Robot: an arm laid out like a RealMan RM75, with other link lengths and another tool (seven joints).
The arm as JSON. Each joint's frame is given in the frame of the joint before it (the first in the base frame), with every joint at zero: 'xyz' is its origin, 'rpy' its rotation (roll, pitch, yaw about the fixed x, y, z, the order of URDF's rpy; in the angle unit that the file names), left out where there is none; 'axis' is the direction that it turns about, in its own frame. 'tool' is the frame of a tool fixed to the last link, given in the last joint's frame.
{
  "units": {
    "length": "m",
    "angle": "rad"
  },
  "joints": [
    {
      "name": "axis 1",
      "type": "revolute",
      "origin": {
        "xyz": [
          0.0,
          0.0,
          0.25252
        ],
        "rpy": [
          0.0,
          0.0,
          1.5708
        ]
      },
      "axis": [
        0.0,
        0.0,
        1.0
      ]
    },
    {
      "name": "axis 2",
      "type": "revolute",
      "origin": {
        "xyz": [
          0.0,
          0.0,
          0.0
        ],
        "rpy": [
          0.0,
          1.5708,
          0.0
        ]
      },
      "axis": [
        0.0,
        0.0,
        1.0
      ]
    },
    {
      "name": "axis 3",
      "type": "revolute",
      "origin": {
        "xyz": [
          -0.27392,
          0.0,
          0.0
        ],
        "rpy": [
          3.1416,
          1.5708,
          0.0
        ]
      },
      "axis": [
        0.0,
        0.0,
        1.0
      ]
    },
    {
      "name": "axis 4",
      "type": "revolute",
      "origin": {
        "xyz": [
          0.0,
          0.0,
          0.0
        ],
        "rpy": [
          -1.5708,
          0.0,
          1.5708
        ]
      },
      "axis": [
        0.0,
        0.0,
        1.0
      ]
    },
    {
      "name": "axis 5",
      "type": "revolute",
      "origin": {
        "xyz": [
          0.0,
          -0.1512,
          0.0
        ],
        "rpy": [
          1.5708,
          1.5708,
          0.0
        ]
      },
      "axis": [
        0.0,
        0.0,
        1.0
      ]
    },
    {
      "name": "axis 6",
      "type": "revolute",
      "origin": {
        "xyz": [
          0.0,
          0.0,
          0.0
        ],
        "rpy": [
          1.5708,
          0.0,
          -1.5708
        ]
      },
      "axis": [
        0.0,
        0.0,
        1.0
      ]
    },
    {
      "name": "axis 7",
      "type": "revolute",
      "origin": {
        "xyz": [
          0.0,
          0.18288,
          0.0
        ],
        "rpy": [
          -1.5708,
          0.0,
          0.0
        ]
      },
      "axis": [
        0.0,
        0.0,
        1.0
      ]
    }
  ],
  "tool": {
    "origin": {
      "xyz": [
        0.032,
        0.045,
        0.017
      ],
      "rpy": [
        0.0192,
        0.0,
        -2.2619
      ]
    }
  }
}
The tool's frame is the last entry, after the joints.
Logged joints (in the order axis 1, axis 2, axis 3, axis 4, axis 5, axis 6, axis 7), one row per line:
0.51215 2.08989 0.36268 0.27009 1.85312 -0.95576 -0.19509
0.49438 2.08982 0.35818 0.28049 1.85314 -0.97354 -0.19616
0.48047 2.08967 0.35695 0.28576 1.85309 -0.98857 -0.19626
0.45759 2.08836 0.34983 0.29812 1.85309 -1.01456 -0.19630
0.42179 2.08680 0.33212 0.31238 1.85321 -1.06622 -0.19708
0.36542 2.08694 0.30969 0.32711 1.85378 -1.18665 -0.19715
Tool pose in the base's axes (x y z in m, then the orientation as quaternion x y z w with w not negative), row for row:
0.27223 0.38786 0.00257 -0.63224 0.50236 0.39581 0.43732
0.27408 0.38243 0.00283 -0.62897 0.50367 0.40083 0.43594
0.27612 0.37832 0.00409 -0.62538 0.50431 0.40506 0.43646
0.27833 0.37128 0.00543 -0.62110 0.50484 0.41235 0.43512
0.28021 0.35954 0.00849 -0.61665 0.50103 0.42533 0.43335
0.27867 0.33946 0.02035 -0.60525 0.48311 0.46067 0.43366
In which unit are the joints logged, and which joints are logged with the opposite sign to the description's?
The joints are logged in radians. Opposite sign: axis 5.
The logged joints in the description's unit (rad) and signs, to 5 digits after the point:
0.51215 2.08989 0.36268 0.27009 -1.85312 -0.95576 -0.19509
0.49438 2.08982 0.35818 0.28049 -1.85314 -0.97354 -0.19616
0.48047 2.08967 0.35695 0.28576 -1.85309 -0.98857 -0.19626
0.45759 2.08836 0.34983 0.29812 -1.85309 -1.01456 -0.19630
0.42179 2.08680 0.33212 0.31238 -1.85321 -1.06622 -0.19708
0.36542 2.08694 0.30969 0.32711 -1.85378 -1.18665 -0.19715

